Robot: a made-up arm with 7 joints.
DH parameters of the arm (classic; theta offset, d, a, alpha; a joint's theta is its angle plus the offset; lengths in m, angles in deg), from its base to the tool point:
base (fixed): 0 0 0 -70
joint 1: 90 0 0 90
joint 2: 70 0 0 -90
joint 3: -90 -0.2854 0.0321 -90
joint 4: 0 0 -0.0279 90
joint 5: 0 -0.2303 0 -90
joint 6: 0 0 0 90
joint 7: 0 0 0 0
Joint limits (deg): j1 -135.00..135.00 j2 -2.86..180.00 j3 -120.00..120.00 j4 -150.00..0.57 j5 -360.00..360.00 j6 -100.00..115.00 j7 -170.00..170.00
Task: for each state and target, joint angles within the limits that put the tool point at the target. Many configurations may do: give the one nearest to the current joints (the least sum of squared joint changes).
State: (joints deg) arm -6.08 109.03 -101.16 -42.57 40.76 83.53 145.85
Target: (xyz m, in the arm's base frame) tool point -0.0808 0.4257 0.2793
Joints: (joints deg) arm -16.56 136.79 -113.23 -27.03 40.76 83.53 145.85
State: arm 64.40 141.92 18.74 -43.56 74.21 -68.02 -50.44
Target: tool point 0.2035 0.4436 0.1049
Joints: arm 52.47 118.62 19.77 -45.41 74.21 -68.02 -50.44
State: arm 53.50 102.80 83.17 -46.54 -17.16 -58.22 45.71
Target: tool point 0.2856 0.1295 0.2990
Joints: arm 48.36 132.88 87.10 -80.62 -17.16 -58.22 45.71
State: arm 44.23 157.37 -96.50 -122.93 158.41 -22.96 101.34
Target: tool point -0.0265 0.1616 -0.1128
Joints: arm 24.93 114.64 -75.18 -149.89 158.41 -22.96 101.34
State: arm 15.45 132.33 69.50 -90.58 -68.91 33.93 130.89
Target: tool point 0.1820 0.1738 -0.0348
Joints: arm 53.64 103.17 30.97 -135.91 -68.91 33.93 130.89
